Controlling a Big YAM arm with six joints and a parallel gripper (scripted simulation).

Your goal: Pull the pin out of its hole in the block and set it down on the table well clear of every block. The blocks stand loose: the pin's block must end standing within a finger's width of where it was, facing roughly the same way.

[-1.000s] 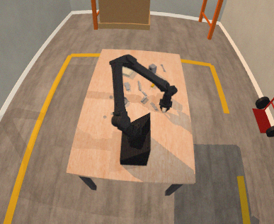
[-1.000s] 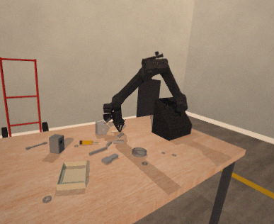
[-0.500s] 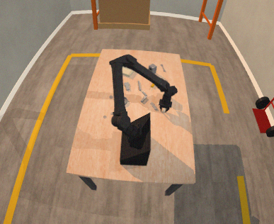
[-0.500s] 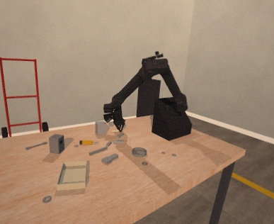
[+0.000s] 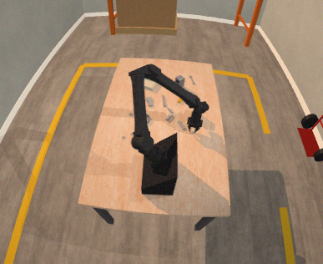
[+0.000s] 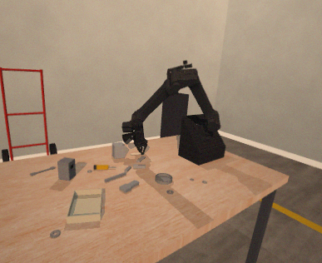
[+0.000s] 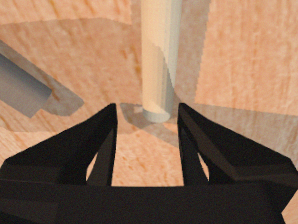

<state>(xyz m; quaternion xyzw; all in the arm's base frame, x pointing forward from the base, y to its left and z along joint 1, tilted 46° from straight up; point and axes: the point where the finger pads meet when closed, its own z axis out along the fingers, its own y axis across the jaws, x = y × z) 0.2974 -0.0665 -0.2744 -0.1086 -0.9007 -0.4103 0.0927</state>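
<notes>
Right now my hand is 30 mm short of the pale pin, 10 mm to the left of it and 10 mm above it. The rest, counted from my hand: darker grey block (480 mm ahead, 50 mm to the left, 40 mm above); then yellow-handled screwdriver (300 mm ahead, 60 mm to the left); then light grey block (130 mm ahead, 50 mm to the right, 30 mm above).
</notes>
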